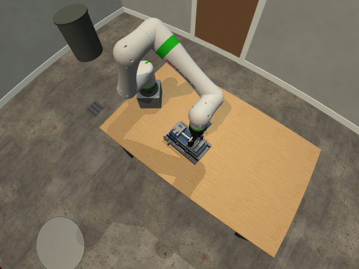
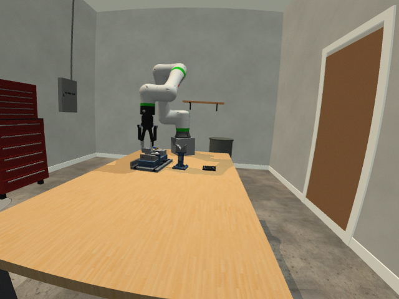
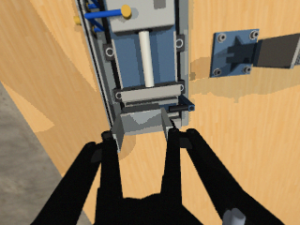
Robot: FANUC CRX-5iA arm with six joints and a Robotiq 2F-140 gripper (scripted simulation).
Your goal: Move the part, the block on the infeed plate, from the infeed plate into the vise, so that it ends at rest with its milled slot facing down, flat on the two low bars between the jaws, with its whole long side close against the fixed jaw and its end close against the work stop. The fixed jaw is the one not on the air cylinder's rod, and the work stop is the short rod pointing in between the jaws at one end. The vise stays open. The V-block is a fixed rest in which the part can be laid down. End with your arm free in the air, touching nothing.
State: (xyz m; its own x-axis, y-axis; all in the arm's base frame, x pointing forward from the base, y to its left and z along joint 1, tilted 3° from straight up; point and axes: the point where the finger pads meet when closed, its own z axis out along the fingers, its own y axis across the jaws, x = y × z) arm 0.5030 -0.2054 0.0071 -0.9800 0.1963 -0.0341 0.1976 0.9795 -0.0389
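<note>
Right now the part is 3 cm below my hand. From my hand the other things lie so: work stop (1 cm ahead, 6 cm to the left, 5 cm below); moving jaw (3 cm behind, 3 cm to the left, 7 cm below); fixed jaw (3 cm ahead, 1 cm to the left, 7 cm below).
</note>
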